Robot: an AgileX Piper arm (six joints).
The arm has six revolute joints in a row. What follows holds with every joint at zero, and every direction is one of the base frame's.
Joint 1 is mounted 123.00 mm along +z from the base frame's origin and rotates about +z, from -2.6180 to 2.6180 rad.
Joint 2 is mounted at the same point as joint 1 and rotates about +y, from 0.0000 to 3.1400 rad.
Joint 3 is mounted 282.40 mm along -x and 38.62 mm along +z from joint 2 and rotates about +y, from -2.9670 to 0.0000 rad.
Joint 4 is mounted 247.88 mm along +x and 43.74 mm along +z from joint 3 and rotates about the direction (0.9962, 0, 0.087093), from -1.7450 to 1.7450 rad.
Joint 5 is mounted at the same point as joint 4 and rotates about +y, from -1.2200 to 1.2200 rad.
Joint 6 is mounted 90.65 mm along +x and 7.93 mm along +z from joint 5 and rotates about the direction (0.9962, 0, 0.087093), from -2.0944 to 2.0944 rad.
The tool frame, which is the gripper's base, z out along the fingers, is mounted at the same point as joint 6; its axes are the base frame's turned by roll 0.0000, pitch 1.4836 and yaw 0.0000 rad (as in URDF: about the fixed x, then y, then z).
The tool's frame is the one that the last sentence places.
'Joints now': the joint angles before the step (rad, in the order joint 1, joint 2, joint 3, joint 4, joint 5, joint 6). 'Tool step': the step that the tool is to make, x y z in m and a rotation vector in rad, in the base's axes. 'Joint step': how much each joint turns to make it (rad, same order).
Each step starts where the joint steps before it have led.
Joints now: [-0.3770, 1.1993, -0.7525, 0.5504, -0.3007, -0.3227]
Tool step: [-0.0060, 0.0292, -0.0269, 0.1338, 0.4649, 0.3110]
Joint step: [0.0000, -0.0218, -0.0410, -0.1495, 0.6111, -0.0001]
